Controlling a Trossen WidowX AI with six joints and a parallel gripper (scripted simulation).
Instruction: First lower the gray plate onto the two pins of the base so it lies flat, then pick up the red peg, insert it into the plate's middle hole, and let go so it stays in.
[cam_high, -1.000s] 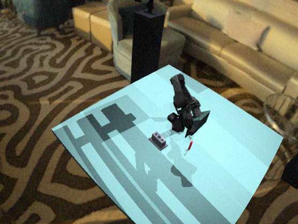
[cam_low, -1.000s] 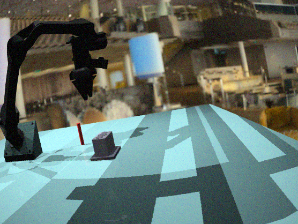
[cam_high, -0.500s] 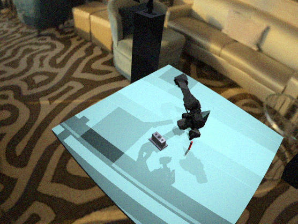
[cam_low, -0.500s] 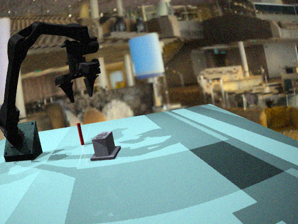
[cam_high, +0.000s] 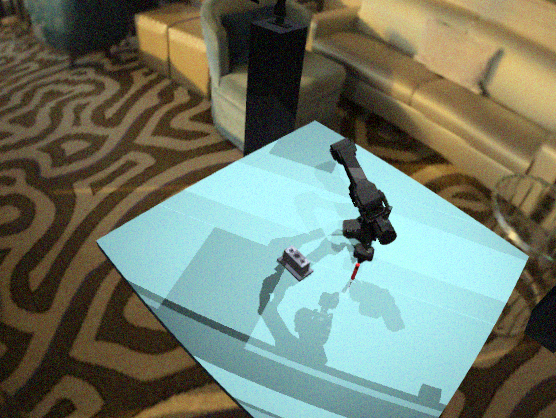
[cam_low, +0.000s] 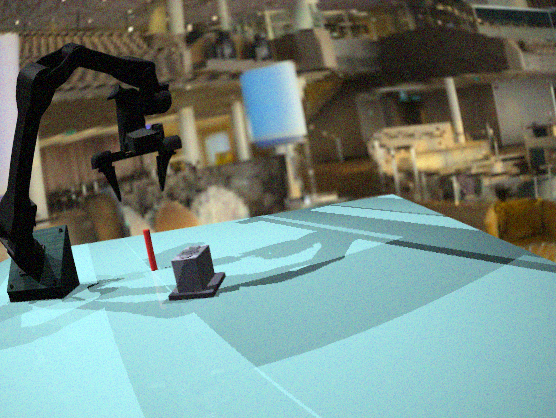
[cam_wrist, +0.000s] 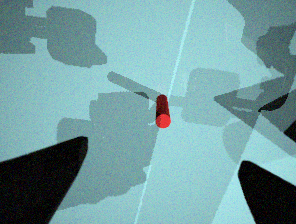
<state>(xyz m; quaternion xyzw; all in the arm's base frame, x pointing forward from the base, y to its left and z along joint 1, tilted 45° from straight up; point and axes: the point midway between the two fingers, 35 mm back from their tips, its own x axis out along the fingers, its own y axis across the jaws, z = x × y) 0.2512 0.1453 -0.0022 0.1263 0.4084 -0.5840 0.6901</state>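
Right now my gripper tip is 100 mm above the red peg. Also, from my gripper tip: gray plate: 100 mm ahead, 180 mm to the right, 100 mm below; flat base: 100 mm ahead, 180 mm to the right, 140 mm below.
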